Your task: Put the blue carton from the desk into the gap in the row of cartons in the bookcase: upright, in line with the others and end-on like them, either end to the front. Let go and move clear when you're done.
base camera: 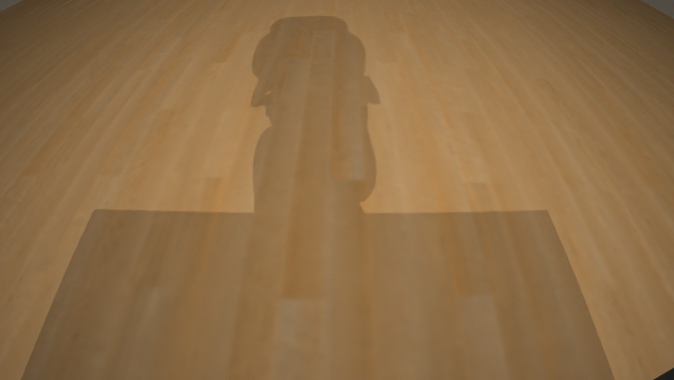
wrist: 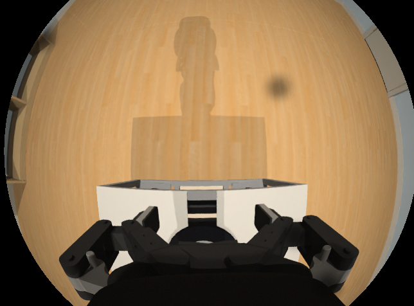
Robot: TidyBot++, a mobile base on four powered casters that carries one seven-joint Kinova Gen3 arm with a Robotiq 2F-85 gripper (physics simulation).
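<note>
My gripper point(wrist: 206, 216) is open in the wrist view, with its two fingers wide apart above the robot's own white base and no thing between them. The blue carton does not show in either view. The row of cartons and its gap do not show either. A wooden unit with divided openings, which looks like the bookcase point(wrist: 19, 142), shows in part at the far left edge of the wrist view, well away from the gripper.
The robot's white base point(wrist: 125, 202) is below the gripper. The wooden floor point(base camera: 150, 125) point(wrist: 310, 130) lies ahead, with the robot's shadow on it. Part of a pale piece of furniture point(wrist: 389, 62) shows at the upper right edge of the wrist view, beside a blue-grey wall point(wrist: 407, 130).
</note>
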